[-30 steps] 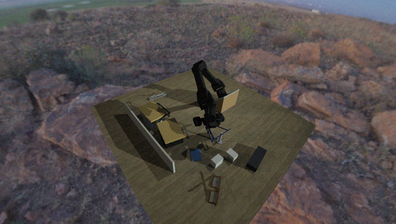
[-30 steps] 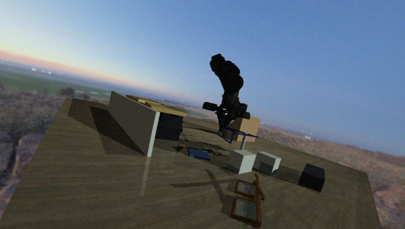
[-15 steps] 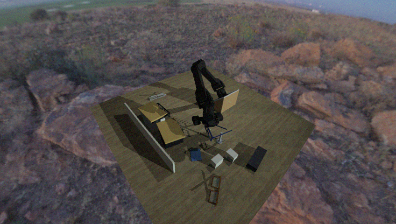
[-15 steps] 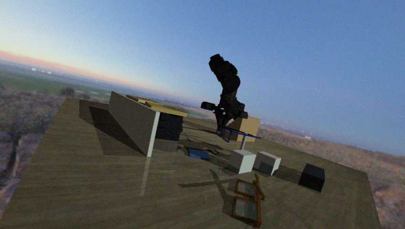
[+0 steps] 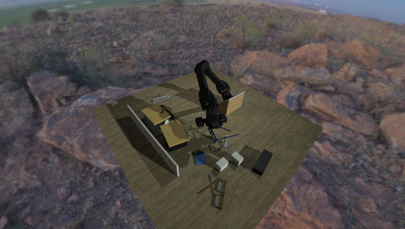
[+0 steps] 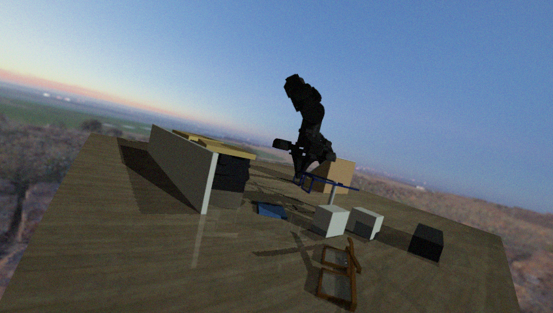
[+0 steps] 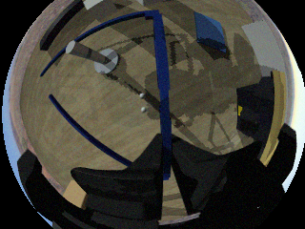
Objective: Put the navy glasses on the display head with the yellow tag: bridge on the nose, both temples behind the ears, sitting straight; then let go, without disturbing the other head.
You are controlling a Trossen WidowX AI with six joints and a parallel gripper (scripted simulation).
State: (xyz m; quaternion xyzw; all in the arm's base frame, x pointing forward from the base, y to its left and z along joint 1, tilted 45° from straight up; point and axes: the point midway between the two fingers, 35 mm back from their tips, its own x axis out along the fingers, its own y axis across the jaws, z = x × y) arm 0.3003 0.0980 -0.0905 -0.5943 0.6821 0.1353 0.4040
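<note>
Right now the grey post is 110 mm to the left of my gripper tip, 40 mm below it and 30 mm behind it. Also, from my gripper tip: blue pad 160 mm ahead, 100 mm to the left, 60 mm below; then black box 350 mm to the left, 110 mm behind, 40 mm below; then long white wall 330 mm ahead, 180 mm to the right, 10 mm below.
</note>
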